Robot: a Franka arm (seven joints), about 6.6 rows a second.
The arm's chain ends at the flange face. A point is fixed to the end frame.
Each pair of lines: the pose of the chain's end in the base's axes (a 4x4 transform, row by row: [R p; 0 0 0 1], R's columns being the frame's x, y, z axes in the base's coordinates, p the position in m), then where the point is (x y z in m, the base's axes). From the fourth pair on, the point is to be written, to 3 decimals.
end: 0.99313 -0.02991 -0.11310 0.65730; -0.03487 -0.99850 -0.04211 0.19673; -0.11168 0.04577 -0.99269 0.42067; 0 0 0 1
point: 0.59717 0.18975 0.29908
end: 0.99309 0.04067 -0.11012 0.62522; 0.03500 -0.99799 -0.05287 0.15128; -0.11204 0.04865 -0.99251 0.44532; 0 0 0 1
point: 0.56569 0.13972 0.32378
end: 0.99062 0.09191 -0.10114 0.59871; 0.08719 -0.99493 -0.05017 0.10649; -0.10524 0.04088 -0.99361 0.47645; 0 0 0 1
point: 0.54061 0.09289 0.35443
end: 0.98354 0.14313 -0.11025 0.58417; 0.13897 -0.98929 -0.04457 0.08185; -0.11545 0.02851 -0.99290 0.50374; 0 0 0 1
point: 0.525 0.067 0.382
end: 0.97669 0.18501 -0.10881 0.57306; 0.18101 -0.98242 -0.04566 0.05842; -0.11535 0.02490 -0.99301 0.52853; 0 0 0 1
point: 0.515 0.041 0.407
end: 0.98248 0.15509 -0.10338 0.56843; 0.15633 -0.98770 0.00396 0.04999; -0.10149 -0.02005 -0.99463 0.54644; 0 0 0 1
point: 0.511 0.040 0.424
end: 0.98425 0.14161 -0.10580 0.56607; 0.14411 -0.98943 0.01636 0.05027; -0.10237 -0.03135 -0.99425 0.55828; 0 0 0 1
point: 0.508 0.043 0.436
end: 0.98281 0.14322 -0.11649 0.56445; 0.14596 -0.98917 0.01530 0.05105; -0.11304 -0.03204 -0.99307 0.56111; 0 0 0 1
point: 0.505 0.043 0.439
